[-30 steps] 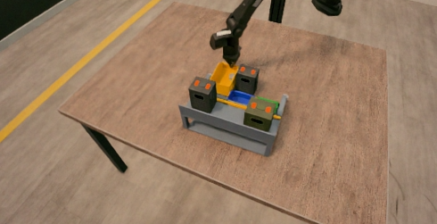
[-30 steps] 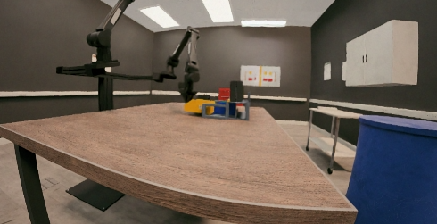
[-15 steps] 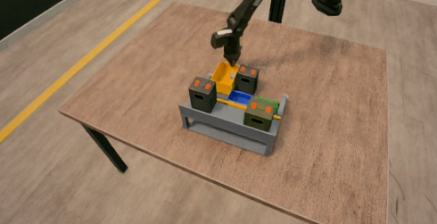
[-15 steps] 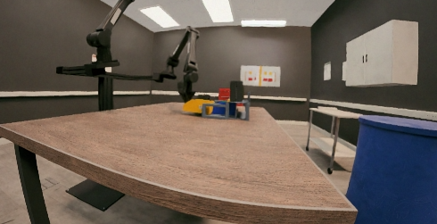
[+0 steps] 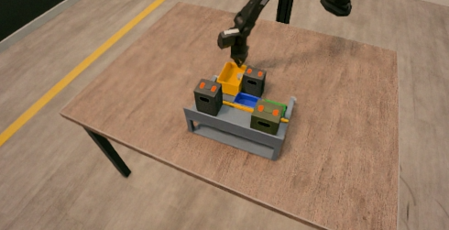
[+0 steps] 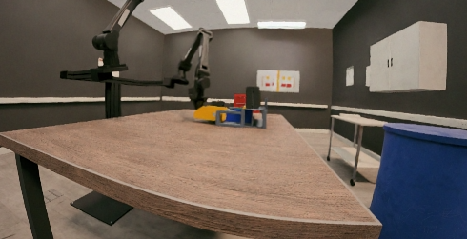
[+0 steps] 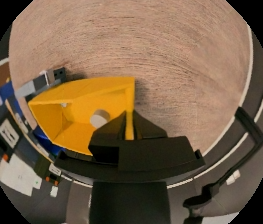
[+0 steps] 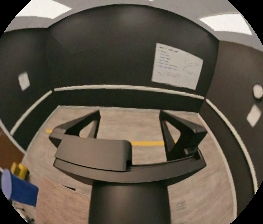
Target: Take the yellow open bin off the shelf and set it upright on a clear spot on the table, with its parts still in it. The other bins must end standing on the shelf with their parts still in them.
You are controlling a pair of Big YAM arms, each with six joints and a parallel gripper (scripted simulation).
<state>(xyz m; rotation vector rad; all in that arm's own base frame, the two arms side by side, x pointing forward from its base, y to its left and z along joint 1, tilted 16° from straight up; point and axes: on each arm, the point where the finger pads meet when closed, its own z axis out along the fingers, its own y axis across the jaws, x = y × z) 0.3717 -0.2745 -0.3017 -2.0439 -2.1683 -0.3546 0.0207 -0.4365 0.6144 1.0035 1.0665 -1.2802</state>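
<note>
Now: left hand 8 cm short of the yellow open bin and 1 cm to the right of it. The rest, counted from my left hand: grey shelf: 25 cm ahead, 13 cm to the left, 1 cm above; then dark lidded bin: 11 cm to the left, 9 cm ahead, 1 cm above.
</note>
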